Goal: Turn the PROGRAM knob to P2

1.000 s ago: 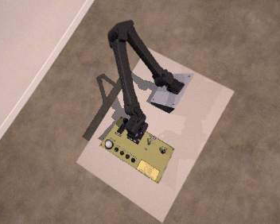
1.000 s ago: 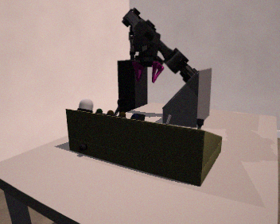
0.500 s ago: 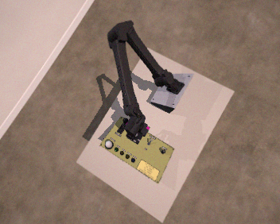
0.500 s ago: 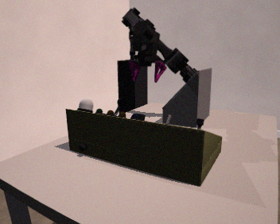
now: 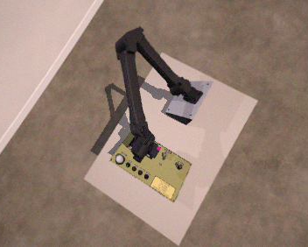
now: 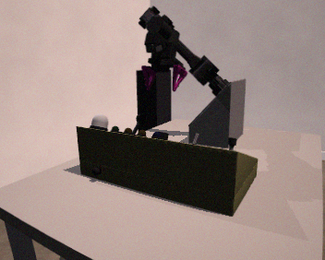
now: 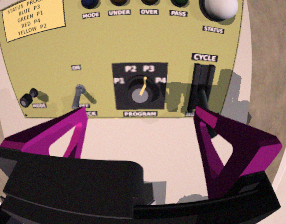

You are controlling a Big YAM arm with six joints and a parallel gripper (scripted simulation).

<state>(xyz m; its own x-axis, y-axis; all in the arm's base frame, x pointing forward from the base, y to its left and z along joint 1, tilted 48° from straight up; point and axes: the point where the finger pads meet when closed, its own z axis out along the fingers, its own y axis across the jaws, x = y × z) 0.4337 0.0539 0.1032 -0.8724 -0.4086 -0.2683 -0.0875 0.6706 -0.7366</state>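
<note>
My hand is 160 mm above the black program knob and 10 mm short of it. Also, from my hand: toggle (160 mm below, 120 mm to the left, 10 mm behind); then olive console (180 mm below, 60 mm to the left, 30 mm ahead); then black lever (150 mm below, 120 mm to the right, 10 mm behind).
</note>
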